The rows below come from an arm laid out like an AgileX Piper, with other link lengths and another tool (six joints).
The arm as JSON. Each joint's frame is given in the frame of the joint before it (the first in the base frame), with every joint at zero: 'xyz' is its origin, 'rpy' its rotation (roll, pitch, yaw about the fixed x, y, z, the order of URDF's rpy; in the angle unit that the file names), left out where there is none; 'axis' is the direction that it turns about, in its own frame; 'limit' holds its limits. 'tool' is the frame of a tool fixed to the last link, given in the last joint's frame.
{
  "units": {
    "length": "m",
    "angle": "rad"
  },
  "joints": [
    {
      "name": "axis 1",
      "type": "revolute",
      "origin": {
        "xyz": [
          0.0,
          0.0,
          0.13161
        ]
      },
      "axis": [
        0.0,
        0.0,
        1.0
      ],
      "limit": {
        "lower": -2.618,
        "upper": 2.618
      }
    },
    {
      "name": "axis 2",
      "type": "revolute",
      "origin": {
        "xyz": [
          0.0,
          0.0,
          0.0
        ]
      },
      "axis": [
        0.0,
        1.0,
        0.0
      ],
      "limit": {
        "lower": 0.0,
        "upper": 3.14
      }
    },
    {
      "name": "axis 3",
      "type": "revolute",
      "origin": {
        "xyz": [
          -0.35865,
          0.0,
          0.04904
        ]
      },
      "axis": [
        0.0,
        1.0,
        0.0
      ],
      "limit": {
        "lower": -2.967,
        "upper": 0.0
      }
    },
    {
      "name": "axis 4",
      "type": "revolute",
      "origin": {
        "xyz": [
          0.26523,
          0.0,
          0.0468
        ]
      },
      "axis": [
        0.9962,
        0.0,
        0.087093
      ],
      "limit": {
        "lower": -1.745,
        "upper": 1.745
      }
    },
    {
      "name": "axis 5",
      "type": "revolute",
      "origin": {
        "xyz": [
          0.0,
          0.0,
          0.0
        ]
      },
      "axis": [
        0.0,
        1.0,
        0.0
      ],
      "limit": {
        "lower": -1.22,
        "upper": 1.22
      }
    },
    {
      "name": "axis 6",
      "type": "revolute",
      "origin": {
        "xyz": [
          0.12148,
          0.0,
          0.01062
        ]
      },
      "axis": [
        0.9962,
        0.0,
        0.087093
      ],
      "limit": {
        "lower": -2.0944,
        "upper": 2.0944
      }
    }
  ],
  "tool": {
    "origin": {
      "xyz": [
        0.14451,
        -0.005,
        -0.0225
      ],
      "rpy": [
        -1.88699,
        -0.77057,
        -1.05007
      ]
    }
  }
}
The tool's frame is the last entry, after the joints.
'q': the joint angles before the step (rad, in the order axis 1, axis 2, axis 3, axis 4, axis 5, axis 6). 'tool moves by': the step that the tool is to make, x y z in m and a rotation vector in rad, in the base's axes. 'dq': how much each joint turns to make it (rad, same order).
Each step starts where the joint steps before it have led.
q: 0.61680, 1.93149, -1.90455, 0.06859, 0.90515, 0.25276
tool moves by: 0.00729, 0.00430, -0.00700, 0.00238, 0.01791, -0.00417
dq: -0.00624, 0.03636, -0.04078, 0.01235, 0.01774, 0.00003
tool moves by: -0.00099, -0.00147, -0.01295, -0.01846, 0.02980, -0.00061
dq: -0.00217, 0.01772, -0.00003, 0.00203, 0.01737, -0.00003
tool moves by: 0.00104, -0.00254, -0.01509, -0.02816, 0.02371, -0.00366
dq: 0.00000, 0.02198, 0.00001, -0.01281, 0.01327, 0.00535
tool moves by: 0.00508, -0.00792, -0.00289, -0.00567, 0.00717, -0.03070
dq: -0.01141, 0.00366, 0.00001, -0.01488, 0.00424, 0.02396
